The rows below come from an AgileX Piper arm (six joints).
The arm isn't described. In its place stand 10 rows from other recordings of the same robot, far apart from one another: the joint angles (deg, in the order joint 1, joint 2, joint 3, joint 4, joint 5, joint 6), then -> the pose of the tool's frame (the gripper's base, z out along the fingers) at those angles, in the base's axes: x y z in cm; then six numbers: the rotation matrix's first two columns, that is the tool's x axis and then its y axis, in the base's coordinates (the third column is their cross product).
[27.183 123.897 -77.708 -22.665 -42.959 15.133] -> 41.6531, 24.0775, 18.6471, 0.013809, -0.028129, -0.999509, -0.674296, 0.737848, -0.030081
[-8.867 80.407 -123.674 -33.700 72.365 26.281] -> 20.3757, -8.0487, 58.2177, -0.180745, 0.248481, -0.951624, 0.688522, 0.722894, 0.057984
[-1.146 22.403 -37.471 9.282 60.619 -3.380] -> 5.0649, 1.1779, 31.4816, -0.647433, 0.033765, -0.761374, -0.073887, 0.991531, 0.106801
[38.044 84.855 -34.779 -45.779 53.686 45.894] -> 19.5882, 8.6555, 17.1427, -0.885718, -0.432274, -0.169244, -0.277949, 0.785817, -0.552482
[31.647 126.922 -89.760 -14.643 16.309 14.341] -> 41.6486, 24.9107, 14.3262, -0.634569, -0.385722, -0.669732, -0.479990, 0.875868, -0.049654
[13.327 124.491 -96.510 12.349 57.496 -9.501] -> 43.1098, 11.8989, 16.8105, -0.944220, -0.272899, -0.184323, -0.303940, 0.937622, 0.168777
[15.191 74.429 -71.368 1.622 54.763 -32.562] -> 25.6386, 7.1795, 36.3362, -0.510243, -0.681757, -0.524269, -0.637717, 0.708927, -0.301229
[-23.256 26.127 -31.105 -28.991 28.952 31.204] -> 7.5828, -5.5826, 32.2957, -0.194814, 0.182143, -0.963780, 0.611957, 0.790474, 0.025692
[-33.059 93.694 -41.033 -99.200 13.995 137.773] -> 24.2869, -18.3997, 16.8872, -0.052821, 0.752441, -0.656538, 0.895747, 0.326318, 0.301918
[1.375 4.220 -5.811 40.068 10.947 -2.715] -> 5.7766, 1.2513, 23.0009, -0.113089, 0.592481, -0.797607, -0.097653, 0.792243, 0.602342
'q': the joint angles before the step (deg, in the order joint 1, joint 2, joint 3, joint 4, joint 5, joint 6). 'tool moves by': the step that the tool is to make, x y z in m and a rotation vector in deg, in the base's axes. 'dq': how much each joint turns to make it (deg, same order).
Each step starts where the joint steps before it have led.
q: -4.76 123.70 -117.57 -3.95 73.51 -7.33
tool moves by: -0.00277 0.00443 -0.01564 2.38 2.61 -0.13
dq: 0.12 0.17 2.98 2.12 -0.35 0.17
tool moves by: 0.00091 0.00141 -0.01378 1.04 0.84 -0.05
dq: 0.00 0.63 1.95 0.97 -1.66 -0.01
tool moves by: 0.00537 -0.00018 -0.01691 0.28 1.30 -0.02
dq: 0.00 2.18 -0.11 0.17 -0.75 0.01
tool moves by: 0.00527 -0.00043 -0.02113 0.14 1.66 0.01
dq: 0.00 2.58 0.05 0.00 -0.96 0.00
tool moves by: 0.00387 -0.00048 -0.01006 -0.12 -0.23 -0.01
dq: 0.00 1.26 0.00 -0.12 -1.50 0.05
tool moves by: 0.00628 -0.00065 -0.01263 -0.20 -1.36 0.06
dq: 0.00 1.60 0.00 -0.10 -2.98 0.01
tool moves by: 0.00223 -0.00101 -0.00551 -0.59 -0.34 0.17
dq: 0.00 0.69 -0.01 -0.59 -1.08 0.00
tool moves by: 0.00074 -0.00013 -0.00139 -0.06 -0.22 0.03
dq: 0.00 0.17 0.01 -0.04 -0.41 -0.01
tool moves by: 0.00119 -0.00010 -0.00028 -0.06 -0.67 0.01
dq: 0.00 0.06 0.00 -0.01 -0.73 0.01
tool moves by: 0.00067 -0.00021 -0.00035 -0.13 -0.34 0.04
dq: 0.00 0.06 0.00 -0.11 -0.41 0.00
